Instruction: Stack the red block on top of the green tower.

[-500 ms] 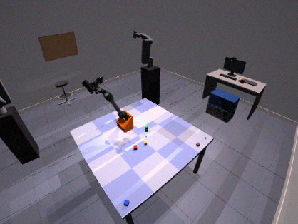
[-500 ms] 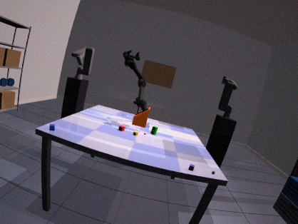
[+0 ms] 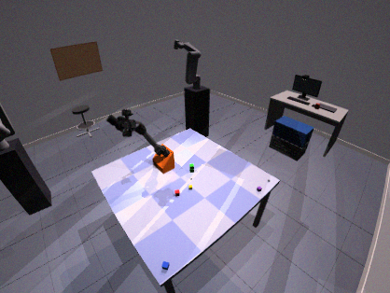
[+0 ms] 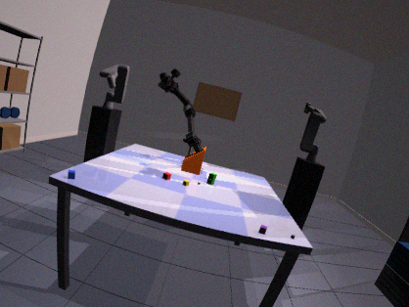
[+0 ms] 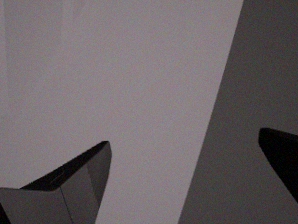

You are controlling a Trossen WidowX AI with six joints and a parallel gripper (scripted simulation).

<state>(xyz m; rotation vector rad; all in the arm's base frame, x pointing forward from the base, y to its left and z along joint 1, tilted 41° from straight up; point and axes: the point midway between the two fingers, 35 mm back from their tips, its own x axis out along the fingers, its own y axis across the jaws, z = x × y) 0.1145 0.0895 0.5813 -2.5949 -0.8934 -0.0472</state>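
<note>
My gripper tip is 180 mm short of the red block, 180 mm to the right of it and 650 mm above it. The rest, counted from my gripper tip: yellow cube (190 mm ahead, 310 mm to the left, 650 mm below); then purple cube (570 mm ahead, 760 mm to the left, 650 mm below); then blue cube (640 mm ahead, 200 mm to the right, 650 mm below).
</note>
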